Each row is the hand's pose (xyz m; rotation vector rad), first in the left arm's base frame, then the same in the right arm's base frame.
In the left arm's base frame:
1: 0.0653 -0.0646 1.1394 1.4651 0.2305 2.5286
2: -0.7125 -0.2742 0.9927 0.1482 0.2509 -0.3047
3: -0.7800 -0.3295 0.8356 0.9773 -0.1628 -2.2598
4: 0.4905 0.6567 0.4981 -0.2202 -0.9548 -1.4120
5: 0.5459 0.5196 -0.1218 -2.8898 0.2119 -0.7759
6: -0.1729 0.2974 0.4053 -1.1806 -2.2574 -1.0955
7: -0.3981 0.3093 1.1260 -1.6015 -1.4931 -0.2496
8: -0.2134 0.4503 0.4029 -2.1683 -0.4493 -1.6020
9: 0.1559 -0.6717 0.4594 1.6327 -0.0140 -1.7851
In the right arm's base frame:
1: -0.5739 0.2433 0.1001 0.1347 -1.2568 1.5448
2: -0.4668 0.9745 -0.2526 1.0068 -0.7244 -1.6399
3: -0.3694 1.0083 -0.3999 -1.4227 0.4868 1.4958
4: 0.2979 -0.3030 0.3321 -0.1479 0.8076 2.7112
5: 0.6807 -0.4841 -0.1441 -1.2151 2.0822 -1.5789
6: 0.2526 0.3270 -0.0909 1.5435 0.4622 1.8292
7: -0.2581 0.6947 0.3264 -1.8666 -0.2230 -2.1667
8: 0.3556 0.3663 0.0225 0.9042 -1.3994 2.3462
9: -0.4415 0.0149 -0.7771 -1.8178 0.9804 1.0525

